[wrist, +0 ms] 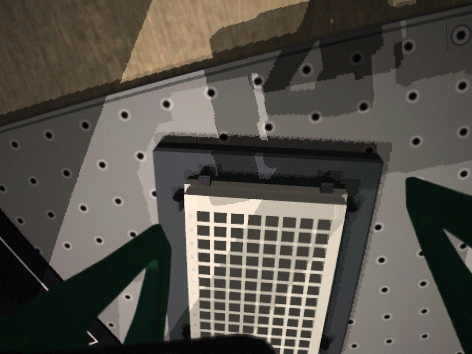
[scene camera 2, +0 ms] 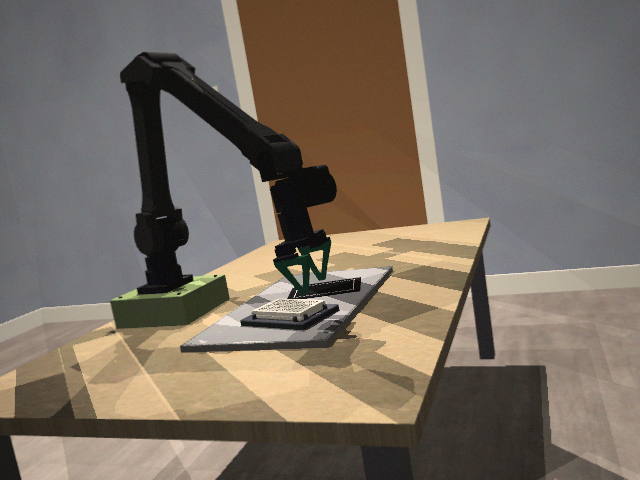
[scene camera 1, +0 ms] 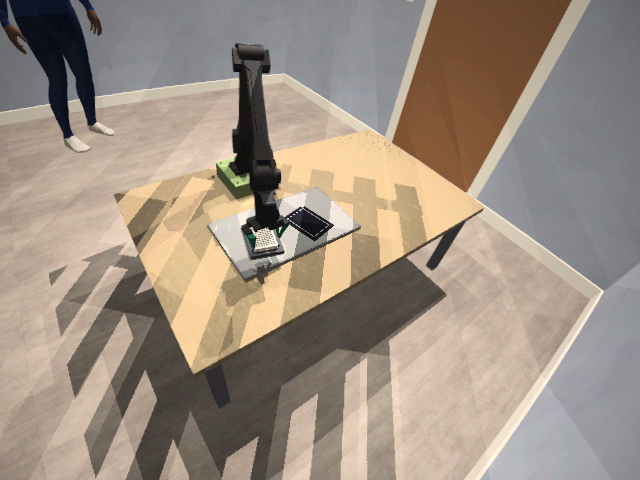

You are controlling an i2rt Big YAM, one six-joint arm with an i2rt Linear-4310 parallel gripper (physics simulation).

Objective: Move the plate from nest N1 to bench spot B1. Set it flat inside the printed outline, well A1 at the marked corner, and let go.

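Seen in the pictures: gripper, fingertip midpoint: [wrist: 280, 215] [scene camera 2: 314, 287] [scene camera 1: 266, 242]; arm's base, link origin: [scene camera 2: 166, 287] [scene camera 1: 244, 167].
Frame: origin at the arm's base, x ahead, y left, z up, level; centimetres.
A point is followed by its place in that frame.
Observation:
The cream well plate [scene camera 1: 265, 240] {y -11.1, x 40.8, z -3.0 cm} [scene camera 2: 288, 307] {y -12.2, x 38.6, z -2.9 cm} [wrist: 300, 208] {y -14.0, x 43.2, z -2.9 cm} sits flat in the dark nest N1 [scene camera 1: 267, 253] {y -12.8, x 45.5, z -4.3 cm} [scene camera 2: 268, 324] {y -16.7, x 36.0, z -4.8 cm} [wrist: 365, 200] {y -17.5, x 42.2, z -4.3 cm}. My gripper [scene camera 1: 267, 237] {y -13.3, x 45.4, z 1.2 cm} [scene camera 2: 313, 286] {y -13.3, x 45.4, z 1.2 cm} [wrist: 280, 215] {y -13.3, x 45.4, z 1.2 cm} is open and empty, its green fingers spread. In scene camera 2 the fingertips are above the plate's level, toward its far side. In the wrist view they show on either side of the plate, whose lower end is cut off; its A1 corner cannot be made out. Bench spot B1, a dark patch [scene camera 1: 309, 223] {y 9.7, x 38.3, z -5.4 cm} [scene camera 2: 328, 287] {y 10.4, x 38.1, z -5.3 cm} [wrist: 17, 280] {y 7.1, x 38.9, z -5.3 cm} with a white outline, has nothing on it.
Nest and spot lie on a grey perforated board [scene camera 1: 227, 232] {y -20.5, x 28.7, z -5.5 cm} [scene camera 2: 217, 336] {y -20.7, x 26.6, z -5.5 cm} [wrist: 90, 185] {y -1.8, x 45.3, z -5.5 cm} on the wooden table [scene camera 1: 217, 330] {y -38.6, x 63.2, z -6.8 cm} [scene camera 2: 206, 387] {y -40.1, x 36.6, z -6.8 cm} [wrist: 175, 30] {y -9.1, x 52.6, z -6.8 cm}. The arm stands on a green base block [scene camera 1: 235, 184] {y -8.7, x 9.7, z 0.0 cm} [scene camera 2: 201, 304] {y -2.3, x 10.8, z -4.2 cm}. A person [scene camera 1: 64, 56] stands beyond the table in scene camera 1.

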